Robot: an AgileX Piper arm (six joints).
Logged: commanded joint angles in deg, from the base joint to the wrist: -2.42, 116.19, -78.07, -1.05, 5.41, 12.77; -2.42, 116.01, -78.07, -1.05, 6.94, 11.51; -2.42, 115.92, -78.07, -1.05, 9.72, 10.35; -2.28, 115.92, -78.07, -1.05, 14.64, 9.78; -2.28, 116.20, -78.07, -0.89, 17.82, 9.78; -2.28, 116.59, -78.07, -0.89, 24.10, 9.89; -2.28, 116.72, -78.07, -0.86, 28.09, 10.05; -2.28, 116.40, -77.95, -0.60, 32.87, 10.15; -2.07, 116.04, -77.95, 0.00, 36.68, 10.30; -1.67, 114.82, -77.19, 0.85, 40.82, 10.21; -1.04, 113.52, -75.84, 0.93, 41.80, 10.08; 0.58, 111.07, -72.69, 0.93, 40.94, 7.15; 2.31, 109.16, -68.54, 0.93, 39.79, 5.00
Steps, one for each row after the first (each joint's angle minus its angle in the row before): 0.00, -0.18, 0.00, 0.00, 1.53, -1.26; 0.00, -0.09, 0.00, 0.00, 2.78, -1.16; 0.14, 0.00, 0.00, 0.00, 4.92, -0.57; 0.00, 0.28, 0.00, 0.16, 3.18, 0.00; 0.00, 0.39, 0.00, 0.00, 6.28, 0.11; 0.00, 0.13, 0.00, 0.03, 3.99, 0.16; 0.00, -0.32, 0.12, 0.26, 4.78, 0.10; 0.21, -0.36, 0.00, 0.60, 3.81, 0.15; 0.40, -1.22, 0.76, 0.85, 4.14, -0.09; 0.63, -1.30, 1.35, 0.08, 0.98, -0.13; 1.62, -2.45, 3.15, 0.00, -0.86, -2.93; 1.73, -1.91, 4.15, 0.00, -1.15, -2.15
